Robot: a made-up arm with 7 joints.
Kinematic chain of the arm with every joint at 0, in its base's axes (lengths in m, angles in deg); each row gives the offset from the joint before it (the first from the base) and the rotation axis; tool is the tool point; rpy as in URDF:
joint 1: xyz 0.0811 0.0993 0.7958 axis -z
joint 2: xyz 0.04 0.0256 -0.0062 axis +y
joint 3: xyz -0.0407 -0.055 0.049 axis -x
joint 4: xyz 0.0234 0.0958 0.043 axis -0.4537 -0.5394 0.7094
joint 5: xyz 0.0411 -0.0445 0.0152 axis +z
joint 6: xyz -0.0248 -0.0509 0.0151 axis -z
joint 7: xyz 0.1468 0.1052 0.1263 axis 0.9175 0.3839 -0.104
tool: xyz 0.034 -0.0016 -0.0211 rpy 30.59 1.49 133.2
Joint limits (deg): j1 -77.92..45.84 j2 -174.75..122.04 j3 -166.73..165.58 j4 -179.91..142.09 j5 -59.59..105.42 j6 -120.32..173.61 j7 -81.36..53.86
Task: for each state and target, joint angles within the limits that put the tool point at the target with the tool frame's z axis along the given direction. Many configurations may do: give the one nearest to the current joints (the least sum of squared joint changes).
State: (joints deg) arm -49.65 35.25 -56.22 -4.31 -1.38 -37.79 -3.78
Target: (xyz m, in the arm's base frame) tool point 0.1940 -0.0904 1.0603 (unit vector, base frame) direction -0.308 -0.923 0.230
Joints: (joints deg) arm -53.16 -21.53 -91.20 34.51 10.84 -29.94 -28.58
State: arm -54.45 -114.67 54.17 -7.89 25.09 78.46 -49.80
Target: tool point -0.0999 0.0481 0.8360 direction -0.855 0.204 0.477
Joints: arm -40.50 -135.14 100.31 -27.51 -3.80 23.83 -4.21
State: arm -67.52 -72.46 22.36 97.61 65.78 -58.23 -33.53
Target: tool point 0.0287 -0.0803 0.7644 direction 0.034 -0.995 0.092
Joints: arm -69.21 -59.68 21.59 101.82 74.09 -69.26 -31.95
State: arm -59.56 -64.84 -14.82 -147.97 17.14 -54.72 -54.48
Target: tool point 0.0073 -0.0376 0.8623 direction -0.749 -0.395 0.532
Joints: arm -25.05 -67.54 9.29 -156.64 33.96 -76.89 -65.14
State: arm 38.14 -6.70 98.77 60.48 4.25 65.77 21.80
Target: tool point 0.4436 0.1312 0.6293 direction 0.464 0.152 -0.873
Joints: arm 17.04 -52.22 123.71 80.84 37.03 101.54 -5.35
